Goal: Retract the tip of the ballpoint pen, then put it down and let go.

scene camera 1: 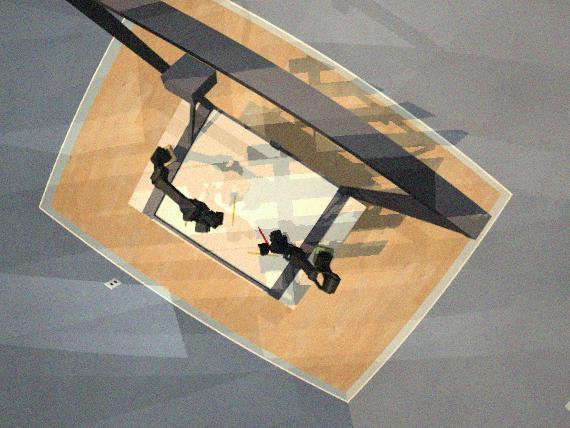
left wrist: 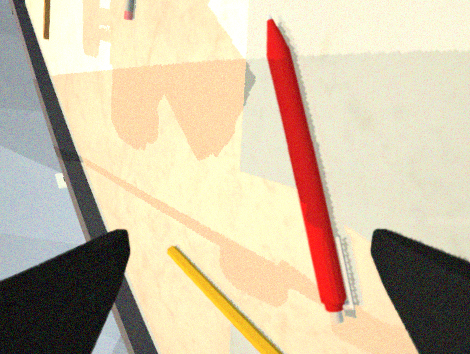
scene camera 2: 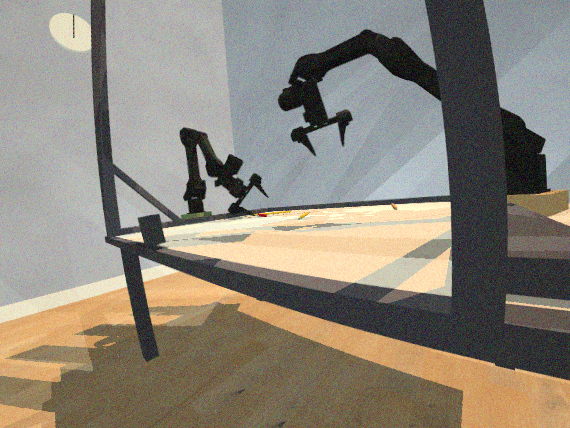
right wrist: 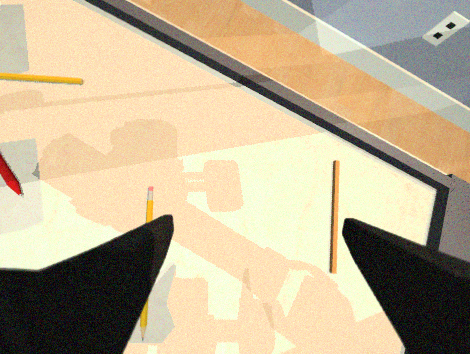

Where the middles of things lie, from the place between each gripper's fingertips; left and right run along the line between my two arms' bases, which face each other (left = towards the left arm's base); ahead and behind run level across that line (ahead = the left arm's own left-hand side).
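The red ballpoint pen (left wrist: 321, 241) has my left hand 30 mm above it, 20 mm past it and 20 mm to the left of it. There's also an orange stick (right wrist: 335, 182), and that's 40 mm below my left hand, 470 mm to the right of it and 110 mm ahead of it.
As for the orange stick and my right hand, the hand's 19 cm above the stick, 8 cm short of it and 16 cm to the left of it. The red ballpoint pen is 19 cm below my right hand, 4 cm behind it and 29 cm to the left of it.
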